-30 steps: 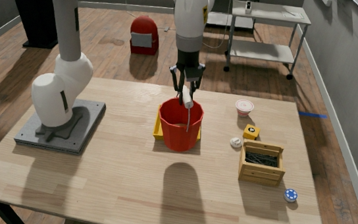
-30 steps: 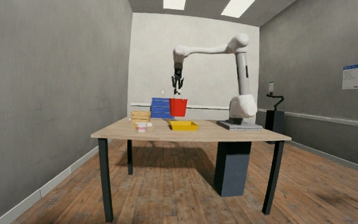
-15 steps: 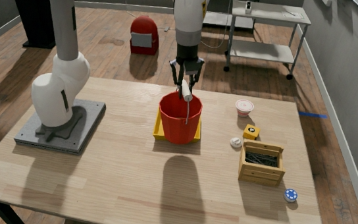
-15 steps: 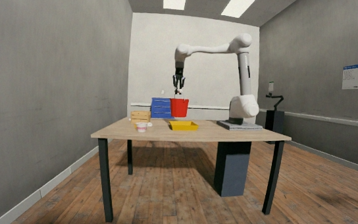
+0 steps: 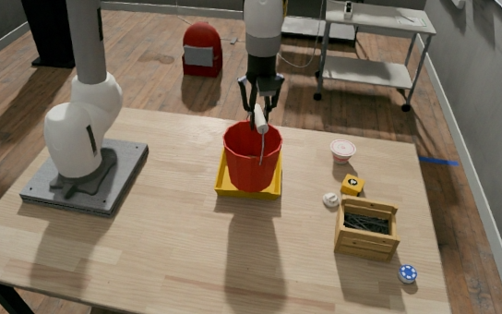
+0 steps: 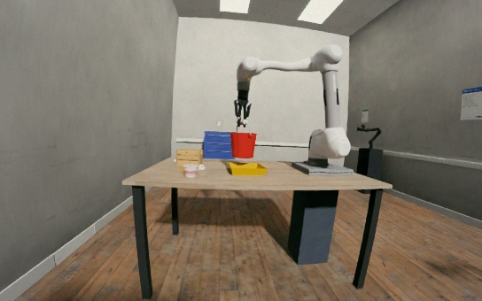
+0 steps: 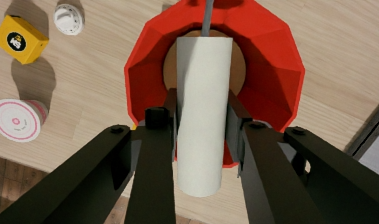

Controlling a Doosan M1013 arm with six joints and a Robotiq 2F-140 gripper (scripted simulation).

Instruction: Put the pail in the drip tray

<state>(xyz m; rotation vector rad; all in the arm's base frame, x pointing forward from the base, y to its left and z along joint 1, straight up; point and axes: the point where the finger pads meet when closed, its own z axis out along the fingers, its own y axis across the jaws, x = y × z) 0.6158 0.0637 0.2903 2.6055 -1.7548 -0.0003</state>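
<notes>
My gripper is now 10 mm past the red pail and 100 mm above it. The rest, counted from my hand: white cup: 300 mm ahead, 250 mm to the left, 290 mm below; then blue disc: 500 mm ahead, 240 mm to the right, 320 mm below; then yellow drip tray: 30 mm behind, 80 mm to the left, 320 mm below.
</notes>
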